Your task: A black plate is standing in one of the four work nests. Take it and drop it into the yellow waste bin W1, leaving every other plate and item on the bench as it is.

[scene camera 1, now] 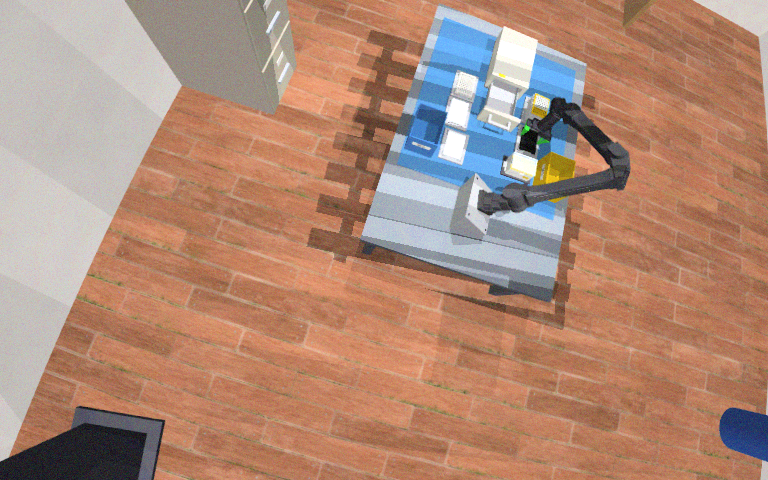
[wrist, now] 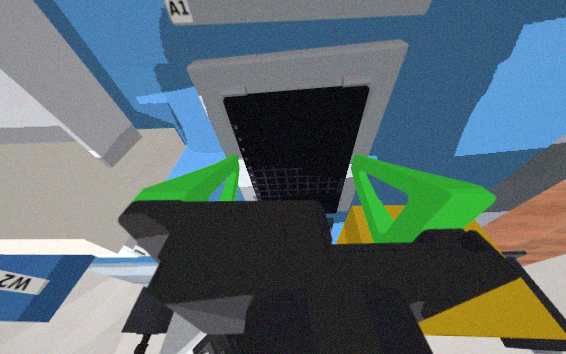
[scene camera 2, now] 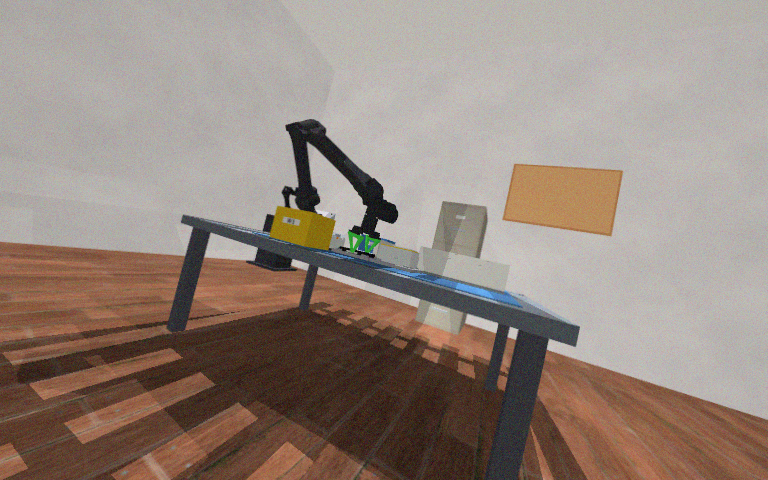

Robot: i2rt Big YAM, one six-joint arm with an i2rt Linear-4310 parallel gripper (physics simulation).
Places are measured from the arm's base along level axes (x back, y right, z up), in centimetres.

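Pixels of known places: gripper, between the fingertips: (scene camera 1: pixel 529 138) (wrist: pixel 296 161) (scene camera 2: pixel 359 253); arm's base, origin of its link: (scene camera 1: pixel 484 202).
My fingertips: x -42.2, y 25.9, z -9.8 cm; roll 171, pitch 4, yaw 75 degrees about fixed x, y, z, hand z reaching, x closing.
Observation:
For each thing: its top centre in the pictures, then the offset to it from my fingertips. "pt": a spot on its surface instead.
- black plate, centre of its top: (wrist: pixel 297 176) (scene camera 2: pixel 357 250) (scene camera 1: pixel 529 139) dy -0.1, dx +1.0, dz +0.8 cm
- light grey nest, centre of its top: (wrist: pixel 296 169) (scene camera 2: pixel 357 252) (scene camera 1: pixel 528 140) dy -0.1, dx +1.0, dz +0.0 cm
- nest labelled A1, a spot on its surface: (wrist: pixel 300 9) pt dy +1.6, dx -8.7, dz -0.6 cm
- yellow bin W1, centre of its top: (wrist: pixel 417 334) (scene camera 2: pixel 307 213) (scene camera 1: pixel 561 172) dy +10.6, dx +20.6, dz +10.2 cm
- cream drawer unit, a spot on its surface: (scene camera 1: pixel 514 53) pt dy -13.6, dx -41.4, dz +8.4 cm
- yellow-framed item, centre of its top: (scene camera 2: pixel 400 247) (scene camera 1: pixel 541 105) dy +2.9, dx -16.4, dz +5.9 cm
- cream-topped item, centre of its top: (scene camera 1: pixel 524 163) dy -5.4, dx +17.5, dz +5.6 cm
- blue bin W2, centre of its top: (scene camera 1: pixel 429 123) (scene camera 2: pixel 378 238) dy -53.7, dx +10.7, dz +10.2 cm
The black plate (scene camera 1: pixel 529 143) (wrist: pixel 300 130) sits in a light grey nest (wrist: pixel 300 70), next to the nest labelled A1 (wrist: pixel 300 9). My gripper (scene camera 1: pixel 534 135) (scene camera 2: pixel 361 253) (wrist: pixel 296 161) is open, its green fingers pointing down at the plate. In the wrist view one fingertip is on each side of the plate, near its long edges, with nothing gripped. Whether the tips touch it cannot be told. The gripper body hides the plate's near end. The yellow bin W1 (scene camera 1: pixel 557 169) (scene camera 2: pixel 303 229) (wrist: pixel 510 315) stands close by on the bench, below the arm's forearm in scene camera 1.
A cream drawer unit (scene camera 1: pixel 514 53) has its drawer (scene camera 1: pixel 502 99) pulled out beside the nests. A yellow-framed item (scene camera 1: pixel 540 104) and a cream-topped item (scene camera 1: pixel 521 165) flank the plate's nest. White plates (scene camera 1: pixel 458 113) (scene camera 1: pixel 453 146) and blue bin W2 (scene camera 1: pixel 425 130) (wrist: pixel 65 285) stand across the bench.

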